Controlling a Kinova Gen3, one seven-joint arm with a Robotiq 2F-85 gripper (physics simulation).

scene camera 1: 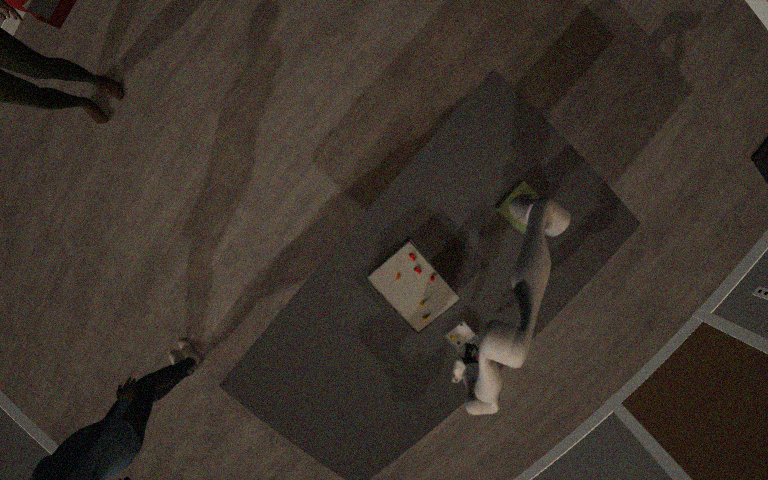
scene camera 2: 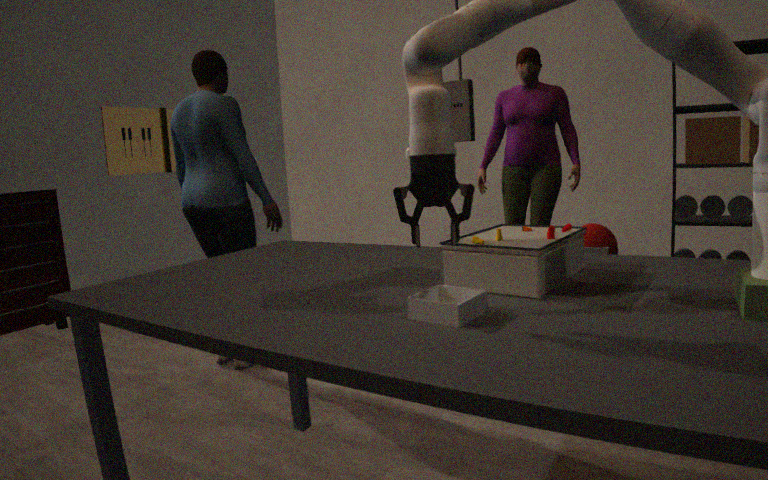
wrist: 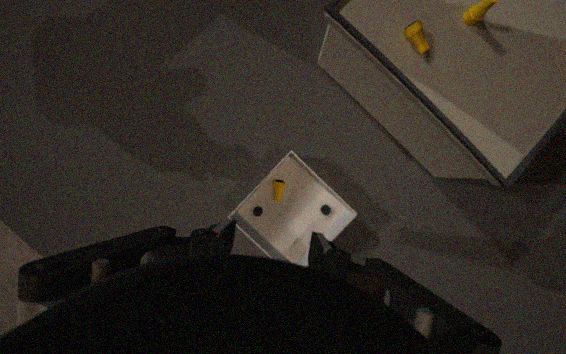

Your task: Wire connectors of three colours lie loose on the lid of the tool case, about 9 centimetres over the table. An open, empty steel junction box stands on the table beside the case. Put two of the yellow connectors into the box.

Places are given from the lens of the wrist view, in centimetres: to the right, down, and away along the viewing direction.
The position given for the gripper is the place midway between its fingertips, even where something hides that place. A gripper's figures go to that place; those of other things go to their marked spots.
gripper (wrist: pixel 272 239): -1, 4, 16
steel junction box (wrist: pixel 282 229): 0, 7, 28
tool case (wrist: pixel 477 104): 17, -6, 18
The marked spots on the tool case and the steel junction box are 23 cm apart.
